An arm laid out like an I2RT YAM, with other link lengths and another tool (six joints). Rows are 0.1 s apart.
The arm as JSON. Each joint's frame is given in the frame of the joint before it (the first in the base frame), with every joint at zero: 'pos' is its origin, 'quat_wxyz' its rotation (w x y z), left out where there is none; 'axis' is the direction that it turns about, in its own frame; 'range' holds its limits. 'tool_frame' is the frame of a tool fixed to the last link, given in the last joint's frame.
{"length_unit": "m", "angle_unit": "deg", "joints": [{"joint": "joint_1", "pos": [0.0, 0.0, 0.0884], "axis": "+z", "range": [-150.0, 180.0]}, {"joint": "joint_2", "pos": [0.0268, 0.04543, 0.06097], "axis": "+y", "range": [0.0, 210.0]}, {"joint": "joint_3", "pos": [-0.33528, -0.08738, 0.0], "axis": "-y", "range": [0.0, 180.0]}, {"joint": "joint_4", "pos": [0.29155, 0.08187, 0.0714], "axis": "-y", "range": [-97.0, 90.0]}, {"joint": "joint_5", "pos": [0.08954, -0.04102, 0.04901], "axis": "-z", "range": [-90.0, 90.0]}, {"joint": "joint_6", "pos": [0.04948, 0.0, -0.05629], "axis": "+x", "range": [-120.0, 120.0]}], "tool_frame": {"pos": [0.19, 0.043, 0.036], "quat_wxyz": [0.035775, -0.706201, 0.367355, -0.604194]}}
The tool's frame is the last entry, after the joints.
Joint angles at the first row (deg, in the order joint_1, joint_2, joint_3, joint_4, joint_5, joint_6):
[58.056, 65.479, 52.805, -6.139, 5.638, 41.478]
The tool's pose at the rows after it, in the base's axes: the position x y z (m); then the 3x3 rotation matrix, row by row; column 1 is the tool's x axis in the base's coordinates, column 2 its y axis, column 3 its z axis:
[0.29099 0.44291 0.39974], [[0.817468 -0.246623 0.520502], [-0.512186 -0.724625 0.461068], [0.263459 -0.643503 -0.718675]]
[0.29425 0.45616 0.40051], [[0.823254 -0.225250 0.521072], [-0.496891 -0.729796 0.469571], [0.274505 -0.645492 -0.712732]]
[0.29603 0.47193 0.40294], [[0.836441 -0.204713 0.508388], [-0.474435 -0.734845 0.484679], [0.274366 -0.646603 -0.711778]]
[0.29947 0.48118 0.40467], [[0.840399 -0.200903 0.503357], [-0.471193 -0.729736 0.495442], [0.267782 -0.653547 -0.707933]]
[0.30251 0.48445 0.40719], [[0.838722 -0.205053 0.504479], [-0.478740 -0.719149 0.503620], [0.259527 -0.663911 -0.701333]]
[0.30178 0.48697 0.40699], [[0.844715 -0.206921 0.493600], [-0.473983 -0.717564 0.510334], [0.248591 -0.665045 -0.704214]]
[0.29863 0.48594 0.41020], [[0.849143 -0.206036 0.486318], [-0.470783 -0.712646 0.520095], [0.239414 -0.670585 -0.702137]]
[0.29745 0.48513 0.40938], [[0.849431 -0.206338 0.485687], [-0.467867 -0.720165 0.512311], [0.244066 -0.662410 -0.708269]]
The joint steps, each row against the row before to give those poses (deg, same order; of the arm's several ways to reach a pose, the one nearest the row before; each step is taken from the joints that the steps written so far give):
[0.391, 2.890, 1.972, 0.603, -0.040, 0.077]
[0.000, 2.265, 1.133, 1.531, -0.773, -0.964]
[0.001, 2.537, 2.020, 0.636, -1.496, -0.496]
[0.000, 1.660, 1.021, 1.053, -0.516, 0.259]
[0.000, 0.680, 0.243, 1.083, 0.080, 0.568]
[-0.001, 0.327, 0.306, -0.091, -0.579, 0.493]
[0.066, -0.509, -0.065, -0.170, -0.459, 0.437]
[0.111, -0.153, 0.354, -1.068, 0.183, -0.256]

